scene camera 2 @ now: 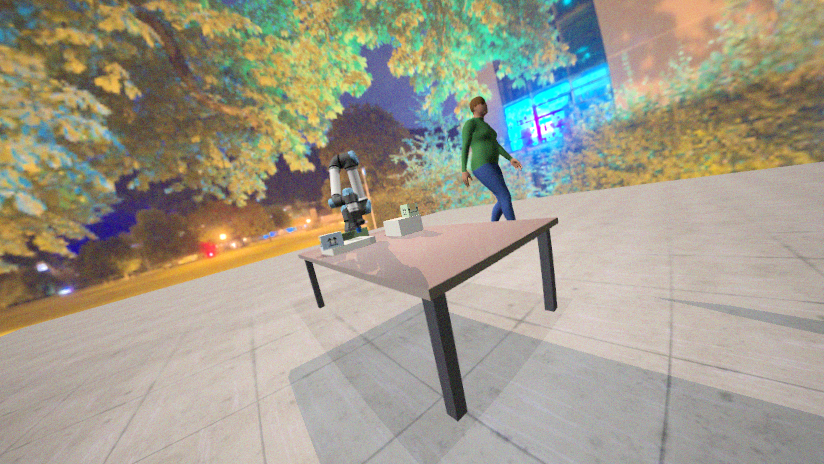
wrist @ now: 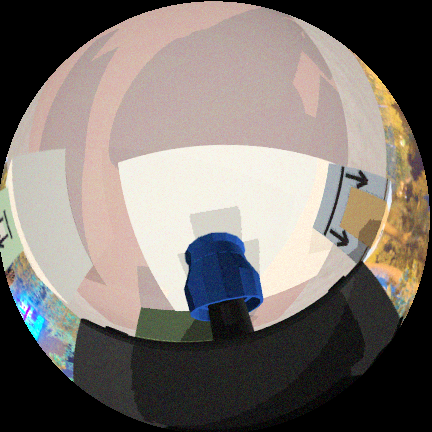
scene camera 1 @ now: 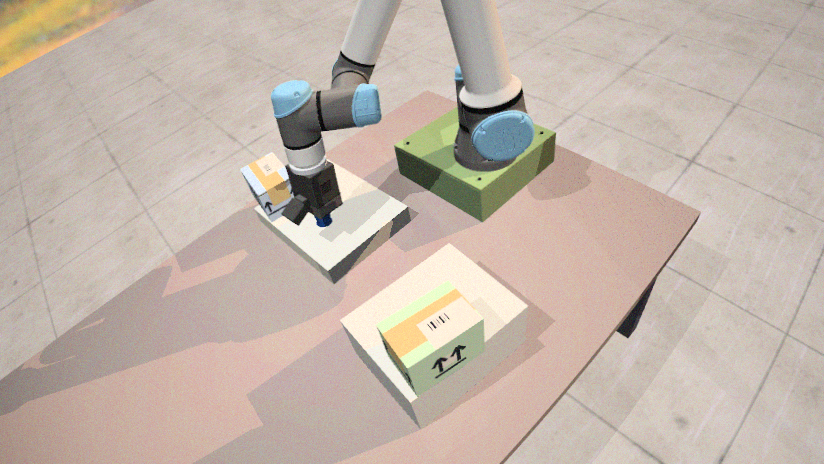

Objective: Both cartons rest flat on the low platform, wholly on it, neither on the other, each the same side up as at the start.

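Where they show: end effector, tool point: [scene camera 2: 359,232] [wrist: 215,256] [scene camera 1: 324,221]; arm's base, origin of the base link: [scene camera 2: 353,230].
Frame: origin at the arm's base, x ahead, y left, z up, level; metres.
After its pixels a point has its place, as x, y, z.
A pale blue carton [scene camera 1: 268,187] @(0.400, -0.322, 0.044) [scene camera 2: 331,240] @(0.414, -0.395, 0.002) [wrist: 364,210] @(0.391, -0.313, 0.019) with orange tape stands at the outer end of the low white platform [scene camera 1: 334,253] @(0.406, -0.114, -0.047) [scene camera 2: 357,245] @(0.438, -0.237, -0.076) [wrist: 165,185] @(0.416, -0.132, -0.047), arrows pointing up. Whether its far edge overhangs is hard to tell. A light green carton [scene camera 1: 423,374] @(0.543, 0.275, 0.078) [scene camera 2: 405,211] @(0.491, 0.201, 0.069) [wrist: 11,235] stands on the taller white block [scene camera 1: 449,265] @(0.334, 0.153, 0.025) [scene camera 2: 403,226] @(0.543, 0.104, -0.031) [wrist: 42,195] @(0.468, 0.085, -0.035), arrows up. My gripper [scene camera 1: 323,220] [scene camera 2: 358,229] [wrist: 222,272], a blue suction cup, is open with nothing on it. It hangs above the low platform, beside the blue carton and apart from it.
The green base block [scene camera 1: 438,172] @(0.108, -0.060, -0.011) [wrist: 165,325] @(0.113, -0.012, -0.045) under the arm stands on the table [scene camera 1: 605,230] @(-0.010, 0.316, -0.095) [scene camera 2: 461,247] @(1.255, -0.228, -0.095), behind the low platform and the taller block. A person [scene camera 2: 483,146] in a green top is beyond the table in scene camera 2.
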